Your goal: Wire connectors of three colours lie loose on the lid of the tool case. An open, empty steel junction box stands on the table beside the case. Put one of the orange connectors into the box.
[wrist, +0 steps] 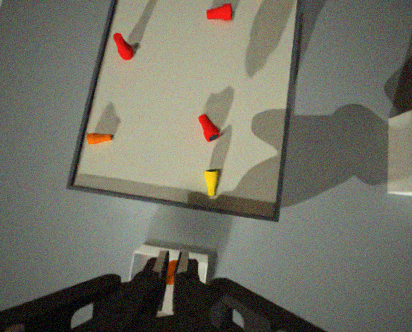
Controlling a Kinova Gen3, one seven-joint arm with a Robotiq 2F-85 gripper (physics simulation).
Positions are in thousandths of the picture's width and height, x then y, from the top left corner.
Labels:
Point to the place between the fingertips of the gripper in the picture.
424,797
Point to a junction box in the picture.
At 343,770

